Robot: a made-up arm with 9 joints. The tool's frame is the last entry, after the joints. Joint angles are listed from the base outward. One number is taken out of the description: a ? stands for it. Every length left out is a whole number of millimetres.
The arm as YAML. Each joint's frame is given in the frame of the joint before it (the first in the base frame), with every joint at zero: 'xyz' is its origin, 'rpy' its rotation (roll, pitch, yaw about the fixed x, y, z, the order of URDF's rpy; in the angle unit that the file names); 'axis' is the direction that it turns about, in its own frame. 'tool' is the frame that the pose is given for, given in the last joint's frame.
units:
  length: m
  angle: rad
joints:
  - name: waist
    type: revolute
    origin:
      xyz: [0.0, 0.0, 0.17]
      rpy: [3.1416, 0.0, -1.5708]
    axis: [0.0, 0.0, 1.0]
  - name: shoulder
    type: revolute
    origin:
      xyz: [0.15, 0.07, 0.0]
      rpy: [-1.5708, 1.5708, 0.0]
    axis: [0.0, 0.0, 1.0]
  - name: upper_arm
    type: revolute
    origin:
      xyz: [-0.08, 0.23, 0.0]
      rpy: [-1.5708, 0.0, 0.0]
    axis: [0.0, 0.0, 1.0]
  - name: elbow
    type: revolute
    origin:
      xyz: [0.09, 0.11, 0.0]
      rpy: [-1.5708, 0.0, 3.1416]
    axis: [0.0, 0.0, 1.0]
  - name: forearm
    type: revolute
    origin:
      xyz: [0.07, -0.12, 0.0]
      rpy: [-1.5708, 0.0, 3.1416]
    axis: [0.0, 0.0, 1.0]
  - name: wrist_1
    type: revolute
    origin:
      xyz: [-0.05, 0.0, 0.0]
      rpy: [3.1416, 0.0, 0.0]
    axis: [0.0, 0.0, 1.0]
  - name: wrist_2
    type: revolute
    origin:
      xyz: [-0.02, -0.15, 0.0]
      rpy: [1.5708, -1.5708, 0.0]
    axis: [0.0, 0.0, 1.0]
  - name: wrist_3
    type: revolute
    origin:
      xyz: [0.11, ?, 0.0]
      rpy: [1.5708, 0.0, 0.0]
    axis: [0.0, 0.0, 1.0]
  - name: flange
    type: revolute
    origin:
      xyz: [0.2, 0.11, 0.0]
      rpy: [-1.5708, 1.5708, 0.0]
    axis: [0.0, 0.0, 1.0]
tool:
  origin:
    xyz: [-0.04, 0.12, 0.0]
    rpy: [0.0, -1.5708, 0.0]
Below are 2 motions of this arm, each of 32 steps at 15 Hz.
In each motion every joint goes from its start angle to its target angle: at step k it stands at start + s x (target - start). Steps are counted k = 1, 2, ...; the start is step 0. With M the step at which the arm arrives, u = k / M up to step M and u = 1 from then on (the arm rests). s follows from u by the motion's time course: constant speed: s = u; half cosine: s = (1 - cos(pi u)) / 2; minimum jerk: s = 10 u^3 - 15 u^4 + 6 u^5.
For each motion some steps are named. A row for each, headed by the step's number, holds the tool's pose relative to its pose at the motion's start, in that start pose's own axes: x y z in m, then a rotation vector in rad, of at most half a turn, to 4 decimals.
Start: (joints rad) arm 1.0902 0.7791 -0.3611 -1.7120 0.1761 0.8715 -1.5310 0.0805 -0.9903
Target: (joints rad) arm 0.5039 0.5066 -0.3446 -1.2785 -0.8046 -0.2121 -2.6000 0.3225 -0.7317
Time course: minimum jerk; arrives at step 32
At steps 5, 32:
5: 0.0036 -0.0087 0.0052 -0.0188 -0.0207 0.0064
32: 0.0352 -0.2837 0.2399 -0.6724 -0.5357 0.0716

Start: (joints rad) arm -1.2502 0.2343 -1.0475 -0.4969 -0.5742 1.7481 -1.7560 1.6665 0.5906
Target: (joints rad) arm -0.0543 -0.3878 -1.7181 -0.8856 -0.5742 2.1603 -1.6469 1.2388 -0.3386
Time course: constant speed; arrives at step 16
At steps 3, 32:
3: -0.0305 0.0558 -0.0120 -0.2697 -0.1502 -0.3239
32: -0.0440 0.2367 -0.3027 -0.9500 -0.9963 -1.8385

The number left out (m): 0.11
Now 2 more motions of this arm.
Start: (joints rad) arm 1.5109 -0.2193 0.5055 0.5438 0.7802 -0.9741 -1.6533 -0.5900 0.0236
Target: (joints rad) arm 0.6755 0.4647 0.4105 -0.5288 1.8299 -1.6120 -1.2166 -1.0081 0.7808
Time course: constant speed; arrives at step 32
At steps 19, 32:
19: 0.0152 0.2344 0.0274 0.3433 0.2825 0.5903
32: -0.0226 0.3000 -0.0494 0.2998 0.7306 0.7604

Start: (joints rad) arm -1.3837 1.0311 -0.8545 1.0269 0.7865 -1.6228 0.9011 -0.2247 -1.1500
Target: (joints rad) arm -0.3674 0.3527 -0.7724 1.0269 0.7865 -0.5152 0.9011 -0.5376 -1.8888
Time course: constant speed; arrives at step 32
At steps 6, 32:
6: -0.0235 -0.0399 -0.0514 -0.1804 0.0864 -0.0602
32: -0.1943 -0.1421 -0.1477 -0.7578 0.5303 -0.0979

